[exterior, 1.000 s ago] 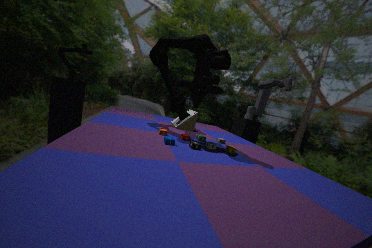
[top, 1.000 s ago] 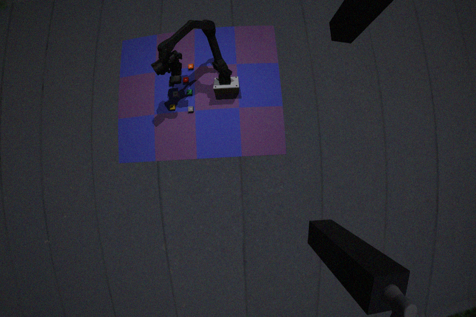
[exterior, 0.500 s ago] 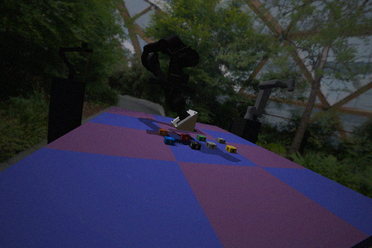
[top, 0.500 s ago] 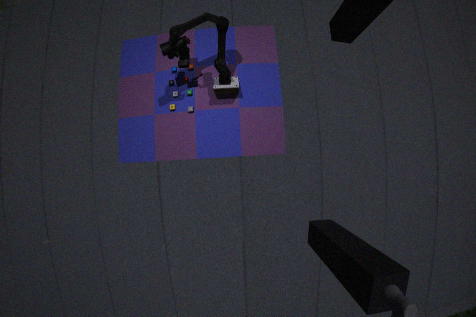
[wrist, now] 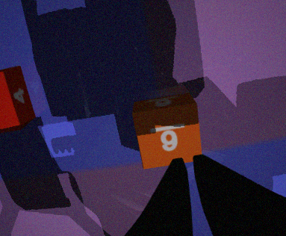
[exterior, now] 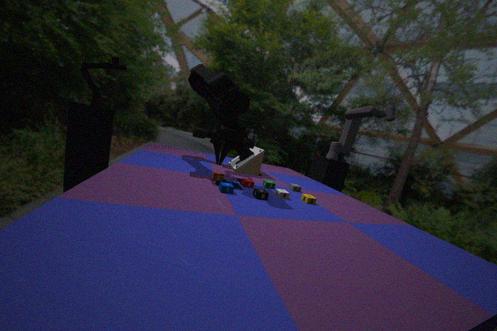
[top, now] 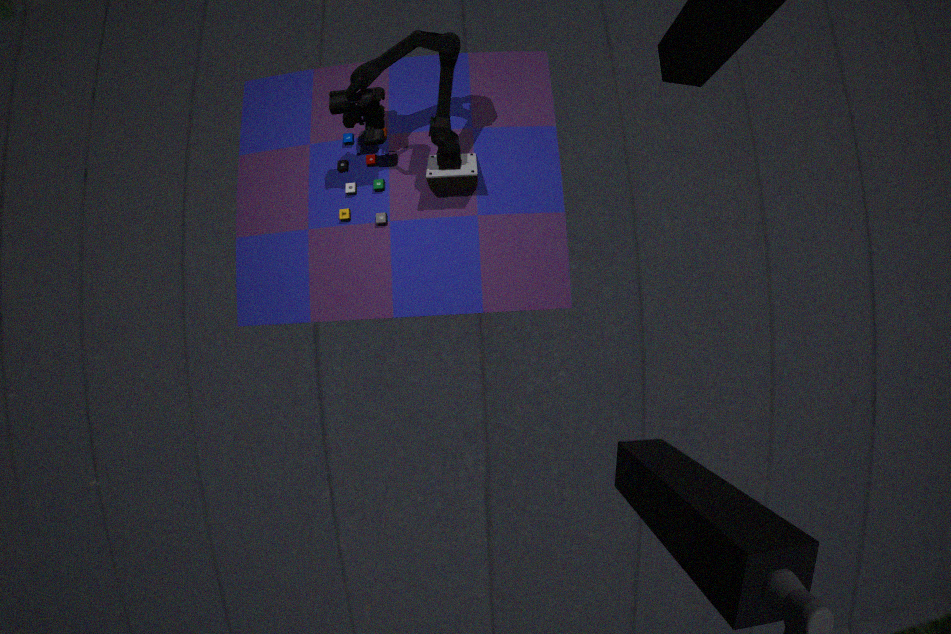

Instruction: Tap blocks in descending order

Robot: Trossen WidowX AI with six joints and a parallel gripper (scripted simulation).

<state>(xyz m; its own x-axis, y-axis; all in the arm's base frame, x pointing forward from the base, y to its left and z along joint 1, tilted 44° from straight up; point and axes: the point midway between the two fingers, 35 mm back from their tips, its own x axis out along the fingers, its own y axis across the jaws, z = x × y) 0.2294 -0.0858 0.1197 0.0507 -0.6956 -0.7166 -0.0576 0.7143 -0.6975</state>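
The orange block lies 10 mm to the left of my gripper tip and 40 mm below it. The rest, counted from my gripper tip: black block (120 mm ahead, 110 mm to the left, 40 mm below); red block (30 mm ahead, 100 mm to the left, 40 mm below); blue block (110 mm ahead, 20 mm to the left, 40 mm below).
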